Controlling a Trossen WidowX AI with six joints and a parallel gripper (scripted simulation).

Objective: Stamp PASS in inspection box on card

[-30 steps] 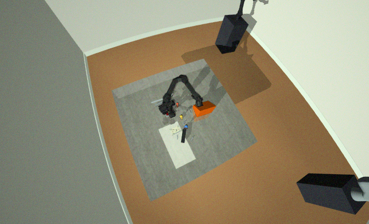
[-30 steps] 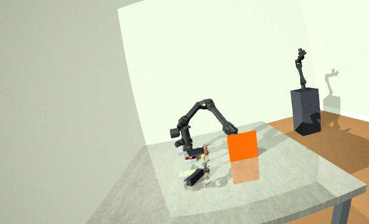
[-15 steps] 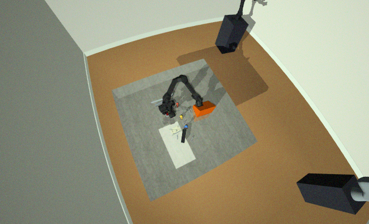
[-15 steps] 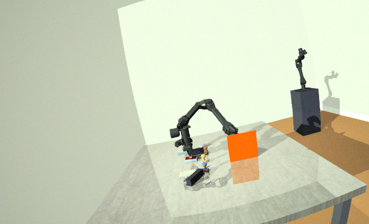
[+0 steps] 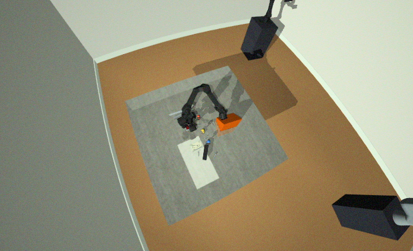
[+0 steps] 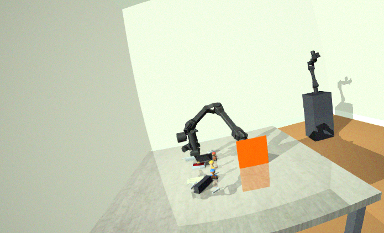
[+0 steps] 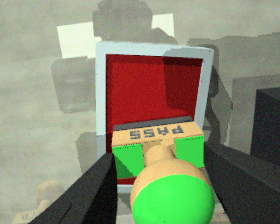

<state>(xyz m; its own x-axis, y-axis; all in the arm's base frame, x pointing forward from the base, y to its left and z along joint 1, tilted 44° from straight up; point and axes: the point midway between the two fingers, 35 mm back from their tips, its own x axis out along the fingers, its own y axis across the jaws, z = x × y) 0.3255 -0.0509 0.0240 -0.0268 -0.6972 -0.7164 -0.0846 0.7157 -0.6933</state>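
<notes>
Right now the red ink pad is 4 cm below my gripper tip. Round my gripper tip: yellow stamp: 10 cm behind, 9 cm to the left, 2 cm below; green-knobbed stamp: right at my gripper tip; red stamp: 11 cm behind, 6 cm to the right, 3 cm below.
</notes>
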